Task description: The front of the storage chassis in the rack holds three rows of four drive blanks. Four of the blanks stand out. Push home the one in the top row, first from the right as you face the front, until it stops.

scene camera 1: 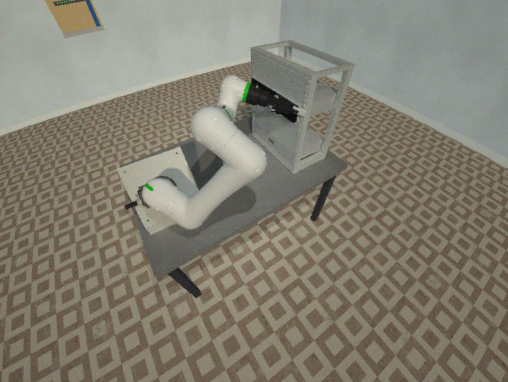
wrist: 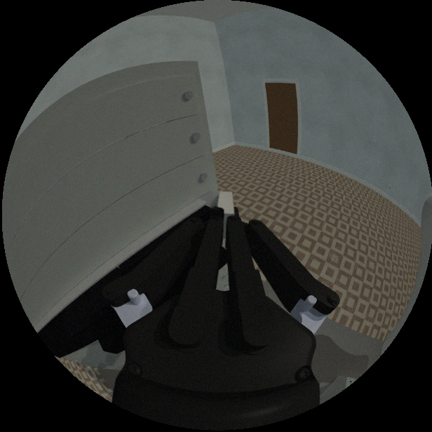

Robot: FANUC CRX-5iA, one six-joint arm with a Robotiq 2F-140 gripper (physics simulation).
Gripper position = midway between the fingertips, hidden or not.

In view: my gripper point(wrist: 225, 201) and a grey rack point(wrist: 102, 218).
